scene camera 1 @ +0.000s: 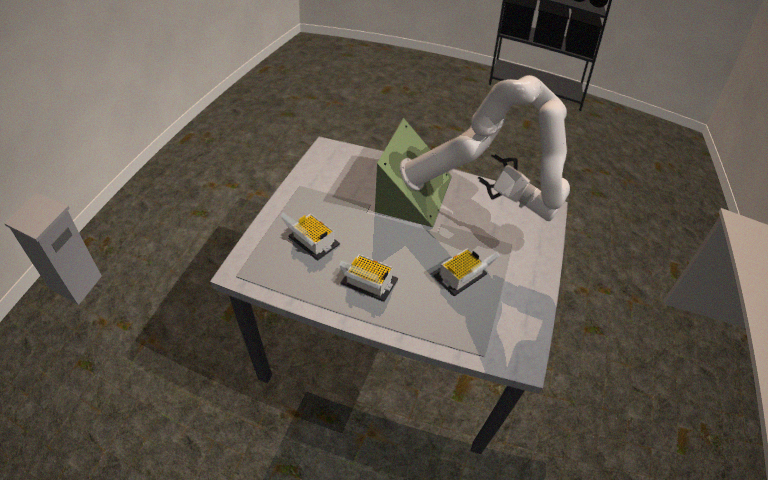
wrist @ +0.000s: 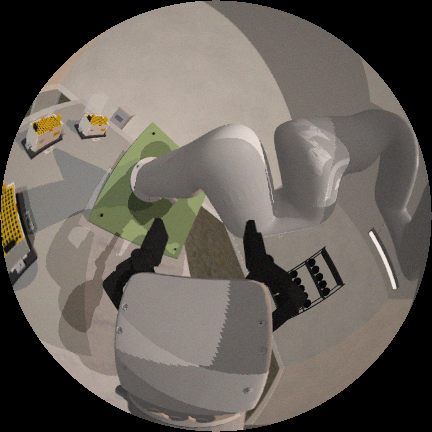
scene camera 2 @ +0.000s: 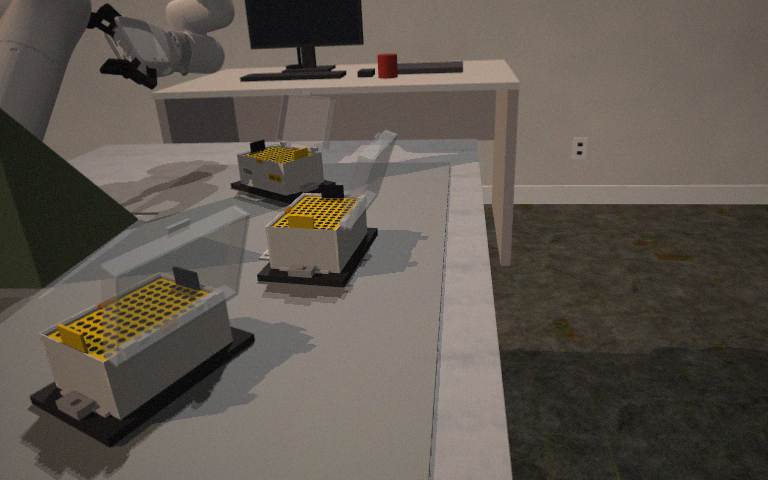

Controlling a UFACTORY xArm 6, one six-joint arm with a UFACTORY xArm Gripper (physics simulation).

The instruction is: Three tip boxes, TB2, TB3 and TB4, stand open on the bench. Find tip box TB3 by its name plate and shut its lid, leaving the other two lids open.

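Places are measured from the arm's base along level axes (x down, y right, z back), in metres.
Pixels of known places: gripper, fingertip midpoint: [scene camera 1: 485,166] [wrist: 203,228] [scene camera 2: 90,42]; arm's base, link origin: [scene camera 1: 411,174] [wrist: 150,178].
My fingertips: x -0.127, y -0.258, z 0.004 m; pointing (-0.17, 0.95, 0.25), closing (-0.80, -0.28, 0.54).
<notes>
For each thing: its top centre in the pictures, then the offset to it from my fingertips. Level surfaces: height alone.
- left box, top centre: [scene camera 2: 132,296] [scene camera 1: 312,225] [wrist: 98,116] dz -0.338, dx +0.178, dy +0.493 m
- right box, top centre: [scene camera 2: 272,151] [scene camera 1: 461,260] dz -0.281, dx +0.187, dy -0.015 m
- grey mat, surface height: dx +0.253 m
Three white tip boxes with yellow racks stand on dark bases with clear lids raised: the left box [scene camera 1: 313,233] [scene camera 2: 169,353] [wrist: 93,124], the middle box [scene camera 1: 369,272] [scene camera 2: 308,246] [wrist: 45,132] and the right box [scene camera 1: 463,270] [scene camera 2: 283,172] [wrist: 10,220]. The right box's small plate seems to read TB4 in scene camera 2, but is blurred. No plate reading TB3 can be made out, so I cannot tell which box is TB3. My gripper [scene camera 1: 487,168] [scene camera 2: 97,45] [wrist: 203,228] is open and empty, raised behind the right box, well away from all three.
The green wedge mount [scene camera 1: 390,192] [scene camera 2: 50,226] [wrist: 165,225] carries the arm at the back of the bench. A grey mat [scene camera 1: 317,288] lies under the boxes. A desk [scene camera 2: 441,84] with a monitor [scene camera 2: 305,22] and a red cup [scene camera 2: 387,65] stands beyond the bench.
</notes>
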